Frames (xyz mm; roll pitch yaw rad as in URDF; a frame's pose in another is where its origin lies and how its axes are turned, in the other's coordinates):
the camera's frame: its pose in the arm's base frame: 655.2 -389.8 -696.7 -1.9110 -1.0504 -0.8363
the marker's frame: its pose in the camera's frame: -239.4 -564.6 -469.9 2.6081 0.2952 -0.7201
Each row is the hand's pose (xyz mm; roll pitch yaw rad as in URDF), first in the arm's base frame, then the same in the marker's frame.
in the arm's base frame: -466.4 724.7 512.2 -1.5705 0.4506 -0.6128
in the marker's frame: 1238.0 581.8 232.1 2.3446 0.6948 -2.5729
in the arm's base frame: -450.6 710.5 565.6 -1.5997 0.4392 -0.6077
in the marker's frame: 1284.5 561.9 204.7 2.3172 0.7062 -2.5668
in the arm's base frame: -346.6 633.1 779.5 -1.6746 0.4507 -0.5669
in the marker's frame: 1459.1 464.0 54.7 2.1945 0.7229 -2.6128
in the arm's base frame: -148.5 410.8 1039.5 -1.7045 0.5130 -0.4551
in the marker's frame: 1638.6 222.4 -201.4 2.0087 0.7333 -2.7690
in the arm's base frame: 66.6 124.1 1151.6 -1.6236 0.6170 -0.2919
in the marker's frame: 1662.6 -63.2 -444.2 1.8539 0.7003 -2.9939
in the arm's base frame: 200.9 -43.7 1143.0 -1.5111 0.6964 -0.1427
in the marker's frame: 1603.0 -220.3 -578.5 1.7679 0.6509 3.1182
